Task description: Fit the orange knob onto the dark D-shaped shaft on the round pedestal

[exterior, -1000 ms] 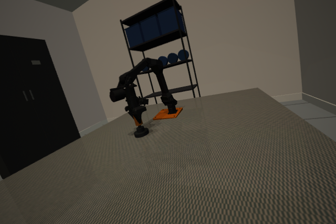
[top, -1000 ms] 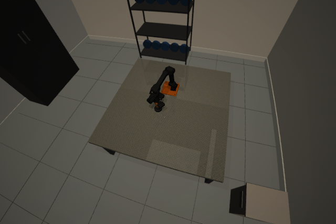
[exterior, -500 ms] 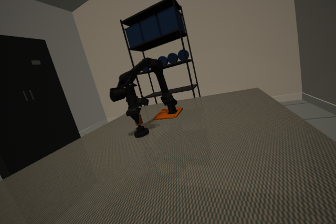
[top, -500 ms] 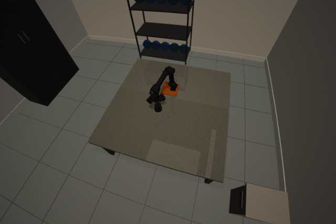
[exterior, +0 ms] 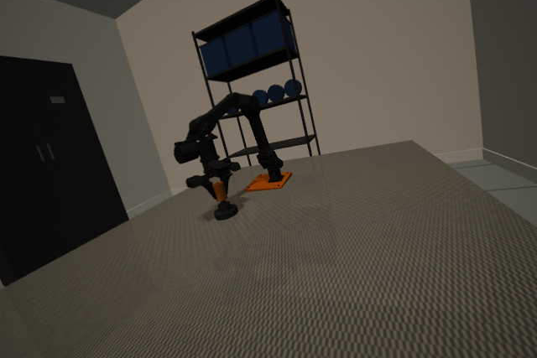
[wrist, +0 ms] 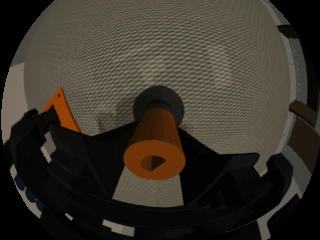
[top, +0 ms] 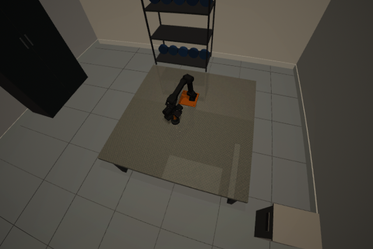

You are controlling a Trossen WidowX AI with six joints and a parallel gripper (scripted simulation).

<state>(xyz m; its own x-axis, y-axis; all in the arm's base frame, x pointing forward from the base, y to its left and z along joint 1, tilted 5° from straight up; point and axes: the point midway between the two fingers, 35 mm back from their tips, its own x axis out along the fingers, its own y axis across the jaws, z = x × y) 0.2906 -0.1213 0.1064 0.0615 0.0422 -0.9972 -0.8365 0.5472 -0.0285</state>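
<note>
Right now the orange knob is 20 mm above my gripper tip. Round my gripper tip: pedestal: 40 mm below.
</note>
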